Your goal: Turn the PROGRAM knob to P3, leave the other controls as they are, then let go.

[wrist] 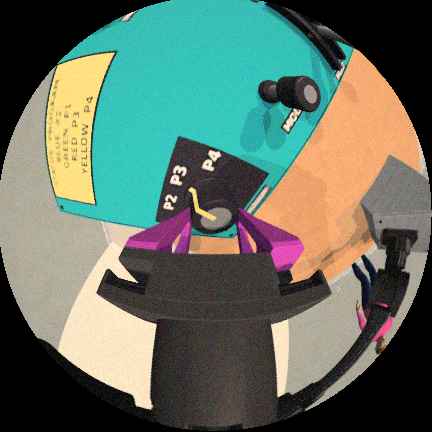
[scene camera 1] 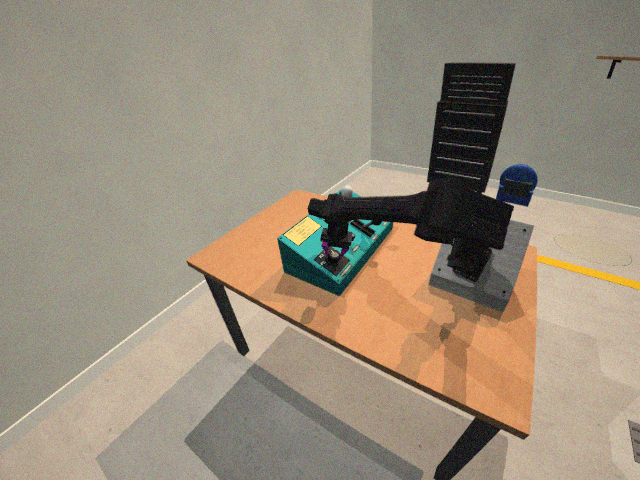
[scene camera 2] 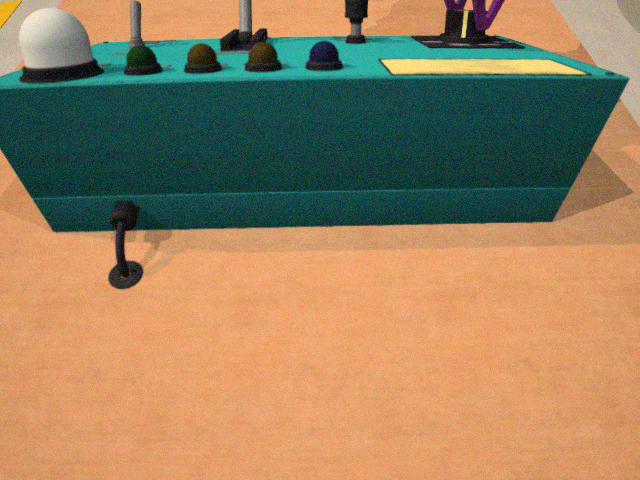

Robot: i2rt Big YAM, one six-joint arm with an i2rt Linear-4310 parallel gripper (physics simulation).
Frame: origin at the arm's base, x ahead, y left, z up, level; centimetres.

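Seen in the pictures: gripper, fingertip midpoint: [wrist: 213, 212] [scene camera 1: 333, 257] [scene camera 2: 468, 23]; arm's base, origin of the base link: [scene camera 1: 471, 261].
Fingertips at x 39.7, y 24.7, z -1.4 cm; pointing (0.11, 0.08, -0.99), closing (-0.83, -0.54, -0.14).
Offsets run from my fingertips to a thing's middle. "pt": to the spot under its first point.
The black PROGRAM knob @[dx +0.4, dy -0.4, dz -0.1 cm] [scene camera 1: 334, 254] [scene camera 2: 454, 24] [wrist: 216, 219] stands on the dark dial plate @[pt dx +3.2, dy -4.4, dz -0.8 cm] [scene camera 2: 428, 42] [wrist: 250, 175] at one end of the teal console @[dx +9.5, dy -17.3, dz -2.3 cm] [scene camera 1: 307, 272] [scene camera 2: 310, 139] [wrist: 145, 90]. In the wrist view its yellow pointer line @[pt dx +2.4, dy -0.8, dz +0.9 cm] [wrist: 194, 198] points roughly at the P3 label @[pt dx +4.7, dy -1.4, dz +0.0 cm] [wrist: 178, 175]; the exact alignment is hard to tell. My gripper [scene camera 1: 334, 251] [scene camera 2: 466, 21] [wrist: 213, 212] is shut on the knob, a purple finger on each side. The P1 label does not show in the wrist view.
A black-handled control @[dx +2.1, dy -12.3, dz -0.3 cm] [scene camera 2: 356, 9] [wrist: 300, 93] stands near the knob. A lever @[dx +1.6, dy -24.5, dz +1.0 cm] [scene camera 2: 245, 18], a toggle @[dx +4.3, dy -36.2, dz +0.4 cm] [scene camera 2: 135, 23], a white dome @[pt dx +22.0, dy -33.7, dz +8.2 cm] [scene camera 2: 55, 41] and several small coloured domes stand farther along. A yellow status card @[dx +16.4, dy -1.7, dz +4.7 cm] [scene camera 1: 302, 230] [scene camera 2: 480, 67] [wrist: 80, 130] lies on the console.
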